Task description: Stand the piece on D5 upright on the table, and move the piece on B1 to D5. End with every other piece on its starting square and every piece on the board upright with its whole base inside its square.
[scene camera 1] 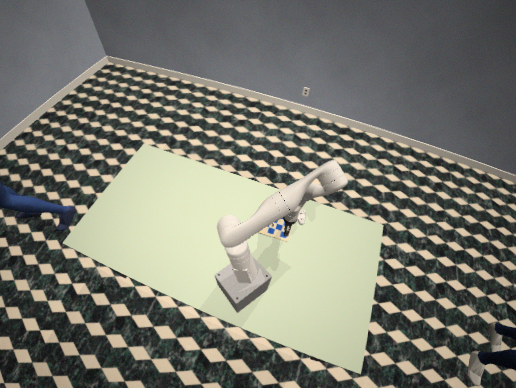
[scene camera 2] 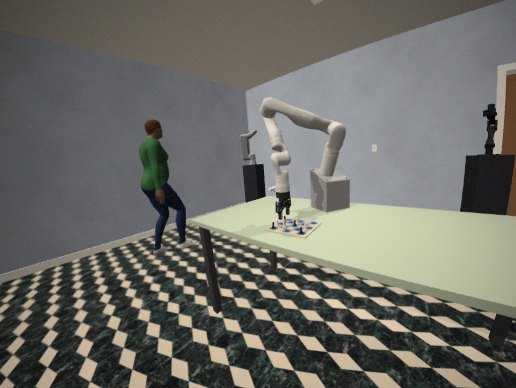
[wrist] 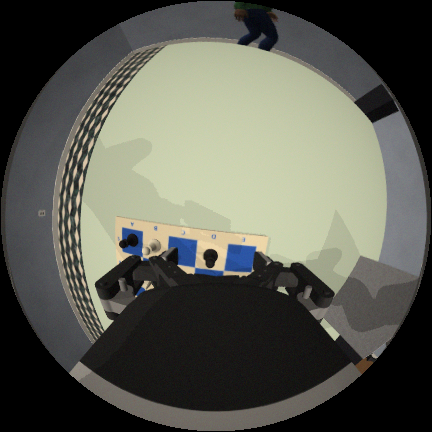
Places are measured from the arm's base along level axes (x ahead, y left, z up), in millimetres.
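Where they show: gripper, fingertip midpoint: (scene camera 1: 286, 228) (scene camera 2: 284, 217) (wrist: 215, 258); arm's base, link origin: (scene camera 1: 247, 273) (scene camera 2: 326, 173).
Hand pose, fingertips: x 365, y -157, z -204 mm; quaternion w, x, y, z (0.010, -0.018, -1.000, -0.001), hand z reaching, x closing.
Observation:
Things, the pixels of their centre, and the offset from my fingertips. Level surfaces: height alone.
- board, body centre: (wrist: 179, 296) (scene camera 2: 294, 226) (scene camera 1: 274, 220) dx +52, dy +77, dz -26 mm
- black piece, body centre: (wrist: 126, 242) (scene camera 2: 273, 225) dx +117, dy -10, dz -7 mm
- white piece, body centre: (wrist: 149, 248) dx +81, dy -5, dz -7 mm
- C3, body centre: (scene camera 2: 294, 222) dx +50, dy +80, dz -7 mm
- A1, body centre: (scene camera 2: 301, 229) dx +133, dy +142, dz -7 mm
- table, surface height: dz -29 mm
The black piece on D5 (wrist: 210, 257) (scene camera 2: 285, 218) looks upright on its cream square. My gripper (wrist: 215, 258) (scene camera 2: 283, 216) is open and empty, pointing down over the row 5 side of the board (wrist: 200, 234) (scene camera 2: 288, 233) (scene camera 1: 279, 238). In the wrist view its fingers appear on either side of the D5 piece, without visible contact; the height gap is hard to judge. The piece on B1 is hidden by the gripper body in the wrist view and cannot be made out in the scene views.
A black piece (wrist: 131, 240) (scene camera 2: 273, 226) stands on A5 and a white piece (wrist: 153, 245) on B5, left of the left finger. More black pieces stand on C3 (scene camera 2: 295, 223) and A1 (scene camera 2: 301, 231). The robot base (scene camera 1: 243, 282) (scene camera 2: 330, 191) (wrist: 380, 295) stands on the table (scene camera 1: 175, 205) (scene camera 2: 380, 235).

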